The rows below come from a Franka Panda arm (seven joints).
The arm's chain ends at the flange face. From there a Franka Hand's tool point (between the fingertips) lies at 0.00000 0.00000 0.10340 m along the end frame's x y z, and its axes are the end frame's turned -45 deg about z.
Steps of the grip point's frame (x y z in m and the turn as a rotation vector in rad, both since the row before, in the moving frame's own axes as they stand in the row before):
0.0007, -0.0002, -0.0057, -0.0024, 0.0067, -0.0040
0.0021, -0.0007, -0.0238, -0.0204, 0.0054, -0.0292
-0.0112, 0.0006, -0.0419, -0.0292, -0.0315, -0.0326
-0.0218, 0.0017, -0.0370, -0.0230, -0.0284, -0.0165
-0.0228, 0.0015, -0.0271, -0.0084, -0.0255, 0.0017
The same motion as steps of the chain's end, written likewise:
-0.0003, -0.0003, -0.0057, 0.0030, 0.0064, -0.0040
-0.0009, -0.0030, -0.0238, -0.0106, 0.0182, -0.0292
-0.0074, 0.0039, -0.0418, -0.0429, -0.0016, -0.0326
-0.0138, 0.0129, -0.0369, -0.0363, -0.0038, -0.0165
-0.0138, 0.0147, -0.0271, -0.0240, -0.0121, 0.0017

